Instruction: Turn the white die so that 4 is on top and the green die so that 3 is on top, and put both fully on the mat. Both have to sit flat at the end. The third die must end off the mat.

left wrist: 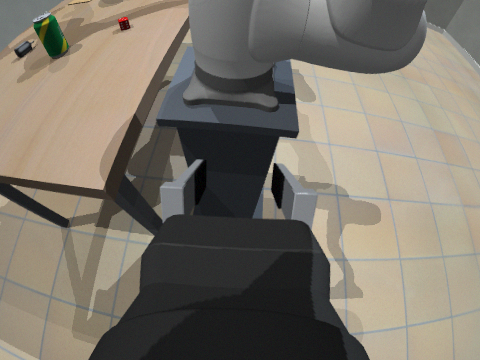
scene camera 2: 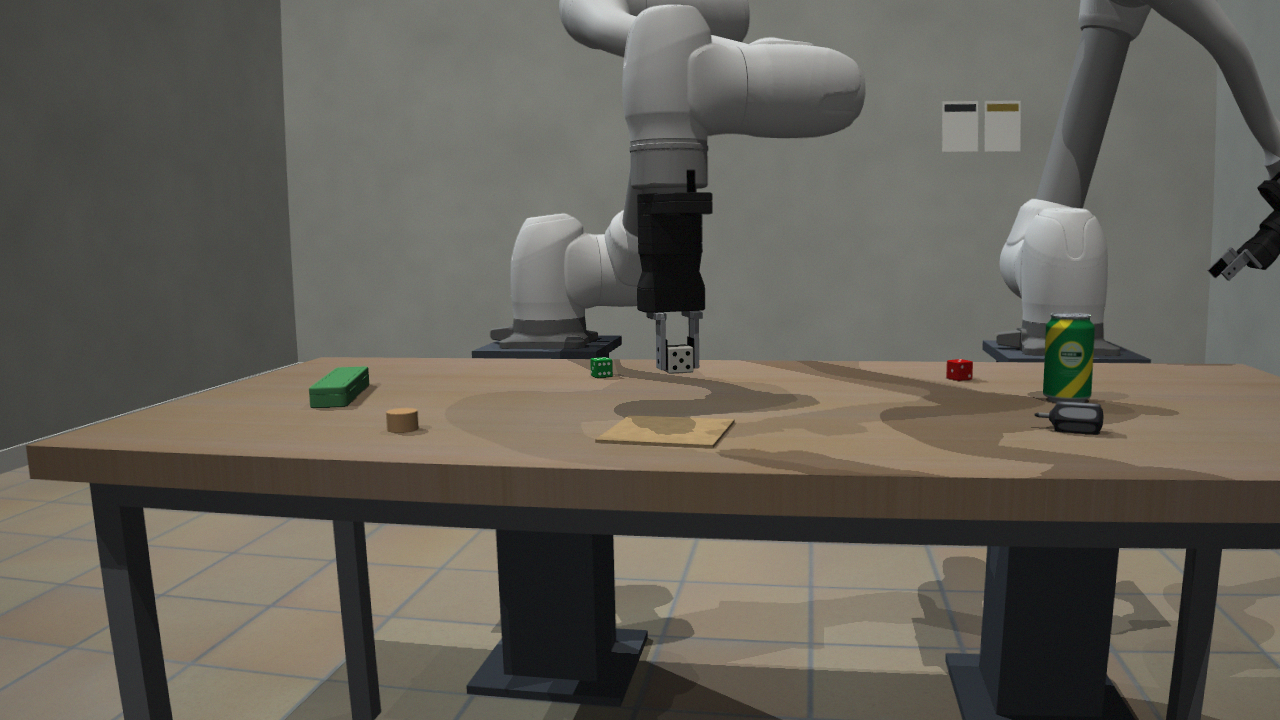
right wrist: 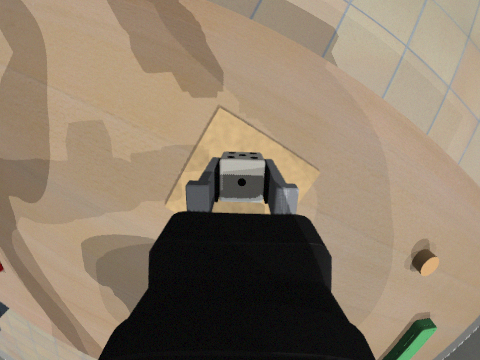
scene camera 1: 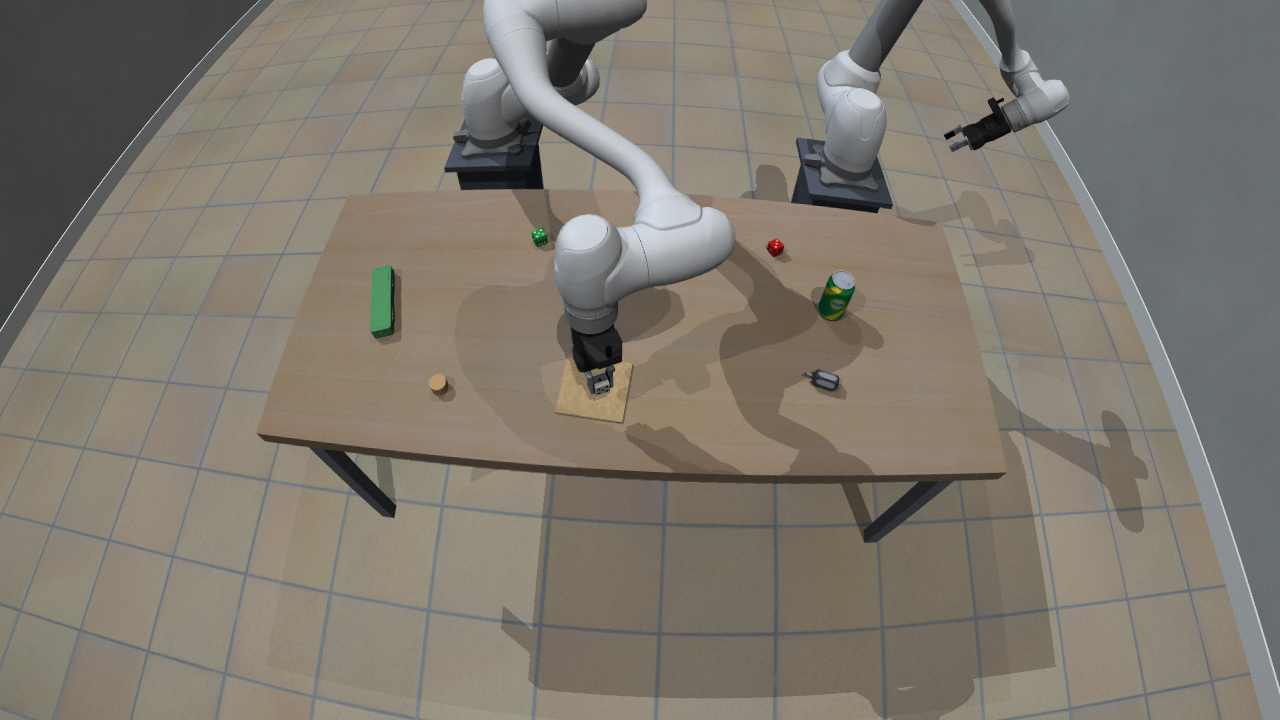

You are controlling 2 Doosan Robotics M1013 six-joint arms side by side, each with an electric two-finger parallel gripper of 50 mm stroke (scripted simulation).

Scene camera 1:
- my left gripper: 947, 143
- my right gripper: 600, 386
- tan mat: 574, 399
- green box: 382, 288
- can: 840, 287
